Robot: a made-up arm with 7 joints.
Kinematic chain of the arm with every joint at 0, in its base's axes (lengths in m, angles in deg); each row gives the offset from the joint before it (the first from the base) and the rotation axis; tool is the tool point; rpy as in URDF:
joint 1: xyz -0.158 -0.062 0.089 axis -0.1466 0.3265 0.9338
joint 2: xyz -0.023 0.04 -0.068 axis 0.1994 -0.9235 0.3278
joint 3: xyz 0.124 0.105 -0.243 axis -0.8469 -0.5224 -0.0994
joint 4: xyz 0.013 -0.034 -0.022 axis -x
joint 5: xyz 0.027 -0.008 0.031 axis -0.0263 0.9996 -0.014
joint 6: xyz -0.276 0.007 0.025 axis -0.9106 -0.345 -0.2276
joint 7: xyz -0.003 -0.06 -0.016 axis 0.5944 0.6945 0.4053
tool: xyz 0.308 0.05 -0.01 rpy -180 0 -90
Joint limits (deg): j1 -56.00..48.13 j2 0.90..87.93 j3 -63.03..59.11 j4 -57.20..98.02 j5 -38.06..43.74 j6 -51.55..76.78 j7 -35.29..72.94
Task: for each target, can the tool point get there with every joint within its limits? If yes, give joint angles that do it. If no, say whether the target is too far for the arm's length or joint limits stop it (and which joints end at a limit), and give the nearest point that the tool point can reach.
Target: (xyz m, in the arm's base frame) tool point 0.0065 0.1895 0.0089
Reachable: yes | joints 26.72 46.24 -18.20 11.83 33.39 40.37 -1.87
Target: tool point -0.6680 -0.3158 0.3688
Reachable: no: joint limits stop it (at a limit: joint 1, joint 2, joint 3, joint 5, joint 6, joint 7) | nearest point -0.4082 -0.0173 0.1759 | short by 0.440 m
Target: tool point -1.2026 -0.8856 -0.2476
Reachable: no: too far | nearest point -0.5289 -0.1166 -0.3026 | short by 1.024 m
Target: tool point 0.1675 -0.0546 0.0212
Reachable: yes | joints -40.00 40.53 -9.37 79.78 4.03 43.34 32.27
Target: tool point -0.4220 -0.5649 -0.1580
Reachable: no: joint limits stop it (at a limit: joint 1, joint 2, joint 4, joint 6, joint 7) | nearest point -0.0940 -0.2894 -0.1371 | short by 0.429 m
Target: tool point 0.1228 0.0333 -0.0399
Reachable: yes | joints -14.38 37.07 22.76 -11.77 -8.81 38.23 30.83
